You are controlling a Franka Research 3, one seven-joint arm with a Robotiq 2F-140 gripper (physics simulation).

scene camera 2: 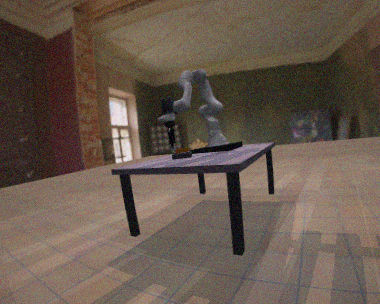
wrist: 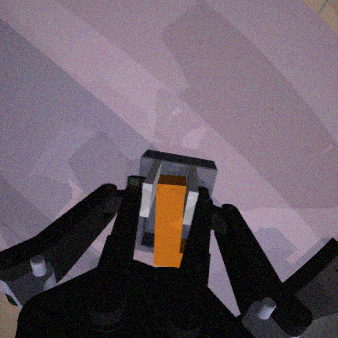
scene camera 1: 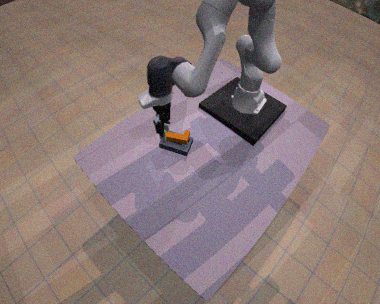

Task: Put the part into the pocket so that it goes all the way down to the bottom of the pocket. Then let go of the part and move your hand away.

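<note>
The orange L-shaped part (scene camera 1: pixel 178 136) (scene camera 2: pixel 181 149) (wrist: pixel 169 218) is held at its near end by my gripper (scene camera 1: pixel 162 136) (wrist: pixel 173 174), which is shut on it. The part lies lengthwise over the grey pocket block (scene camera 1: pixel 180 147) (scene camera 2: pixel 182 155) (wrist: pixel 178 164) and sits low on it, with its upturned end at the far side. In the wrist view the part's far end reaches into the block's slot. How deep the part sits in the pocket I cannot tell. The block rests on the purple table (scene camera 1: pixel 219 193) (scene camera 2: pixel 219 160).
The arm's black base plate (scene camera 1: pixel 243 113) (scene camera 2: pixel 219 148) stands on the table behind and to the right of the block. The table's edges drop to a tiled floor (scene camera 1: pixel 74 60).
</note>
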